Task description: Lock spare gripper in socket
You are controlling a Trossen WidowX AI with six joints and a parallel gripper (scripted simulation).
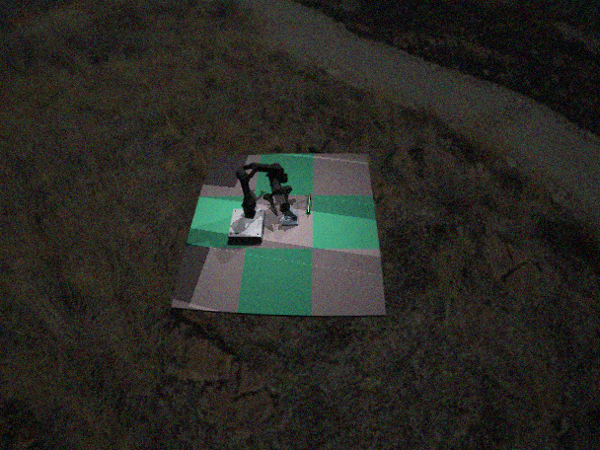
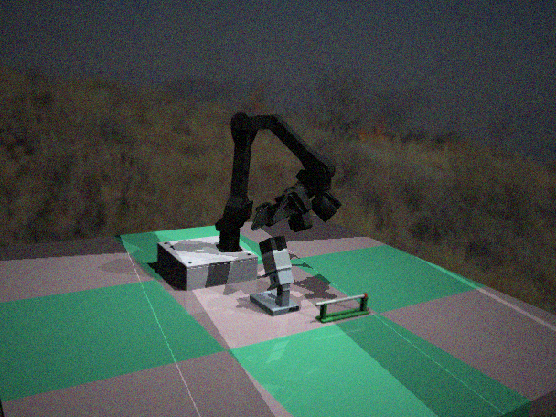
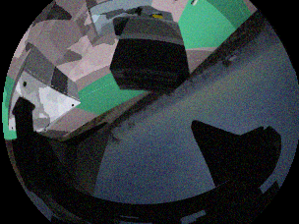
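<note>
Right now the green cradle is 140 mm ahead of my gripper tip, 170 mm to the left of it and 180 mm below it. The rest, counted from my gripper tip: spare gripper: 30 mm ahead, 30 mm to the left, 80 mm below; then mount socket: 50 mm ahead, 30 mm to the left, 150 mm below.
</note>
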